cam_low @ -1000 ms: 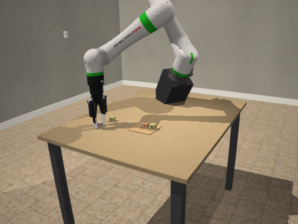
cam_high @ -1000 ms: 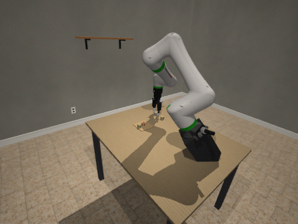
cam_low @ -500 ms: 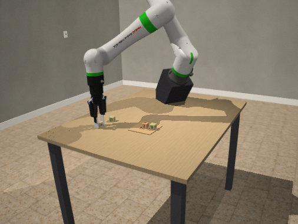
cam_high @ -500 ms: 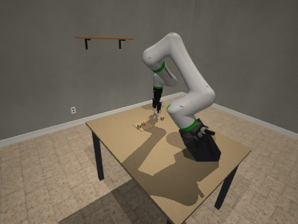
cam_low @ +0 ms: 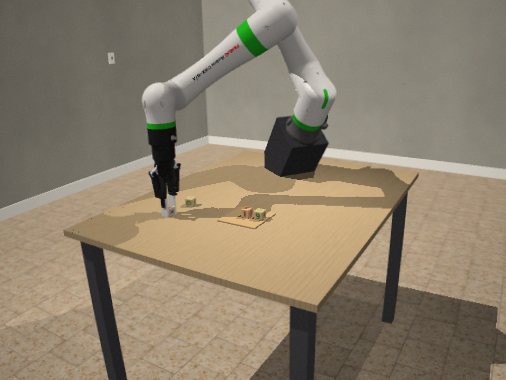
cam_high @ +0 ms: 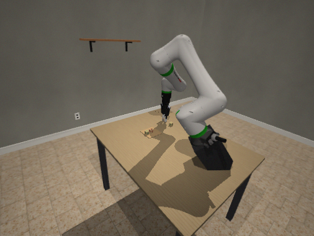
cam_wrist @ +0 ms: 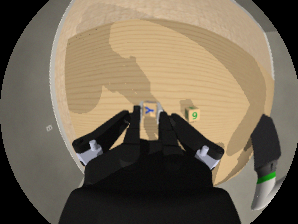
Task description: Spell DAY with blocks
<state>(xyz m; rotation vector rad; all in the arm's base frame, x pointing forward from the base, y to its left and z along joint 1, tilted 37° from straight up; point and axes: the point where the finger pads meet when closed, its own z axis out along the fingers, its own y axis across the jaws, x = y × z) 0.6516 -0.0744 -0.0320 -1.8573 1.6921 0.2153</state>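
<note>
Now: hand 160 mm past the tan mat, 220 mm to the right of it and 30 mm above it.
</note>
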